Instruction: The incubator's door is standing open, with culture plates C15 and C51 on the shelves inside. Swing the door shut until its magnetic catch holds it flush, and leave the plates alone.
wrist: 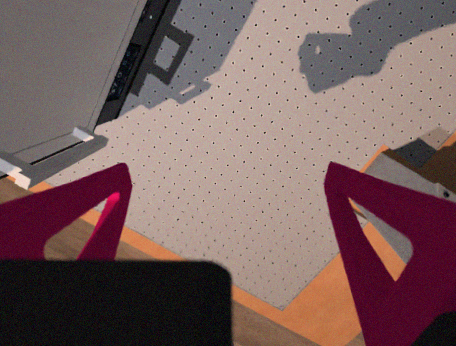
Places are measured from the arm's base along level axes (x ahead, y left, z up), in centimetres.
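Where they show: gripper, between the fingertips: [227, 173].
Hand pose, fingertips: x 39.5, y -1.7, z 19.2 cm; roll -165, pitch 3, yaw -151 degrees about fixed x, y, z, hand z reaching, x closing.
Things, the pixels of their centre, and the offset from my fingertips. "spot": a spot on its surface instead. Level surfaces: height alone.
- grey bar handle, a spot on its surface: [67, 159] spot: dx +13.6, dy +12.1, dz -14.3 cm
- pale perforated board, height of its surface: dz -42.2 cm
- dark frame with a square hole, a spot on its surface: [183, 54] spot: dx +12.7, dy -1.7, dz -42.2 cm
The incubator's large grey body [60, 60] fills the upper left of the wrist view, with a dark strip along its right edge. A grey bar handle [67, 159] with pale end posts shows below it at the left, above and left of my left fingertip. How far the door stands open is hard to tell from this angle. My gripper [227, 173] is open, with its two dark red fingers wide apart and nothing between them. The left fingertip is close to the handle in the picture, with a visible gap between them. Culture plates C15 and C51 do not show.
A pale perforated board [225, 145] with an orange border [320, 295] lies below. A dark frame with a square hole [183, 54] is beside the incubator. Shadows fall across the top of the board. A grey and brown object [400, 172] is at the right, partly behind the right finger.
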